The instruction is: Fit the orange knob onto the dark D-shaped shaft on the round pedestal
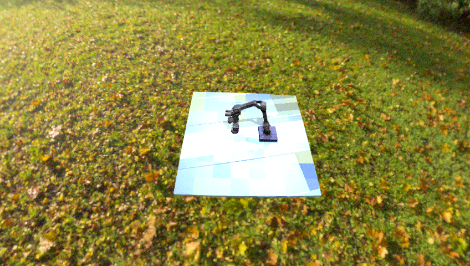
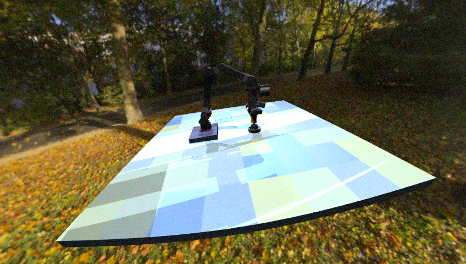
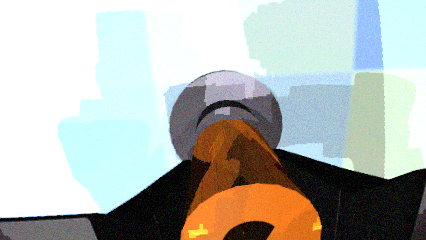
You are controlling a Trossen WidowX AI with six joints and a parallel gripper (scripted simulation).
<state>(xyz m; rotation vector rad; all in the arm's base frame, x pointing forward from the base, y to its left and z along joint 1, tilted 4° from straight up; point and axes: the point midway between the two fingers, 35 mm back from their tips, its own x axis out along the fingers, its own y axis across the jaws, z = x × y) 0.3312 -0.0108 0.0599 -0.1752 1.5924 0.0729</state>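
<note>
Right now my gripper tip is 20 mm below the orange knob. The rest, counted from my gripper tip: round pedestal 40 mm below.
</note>
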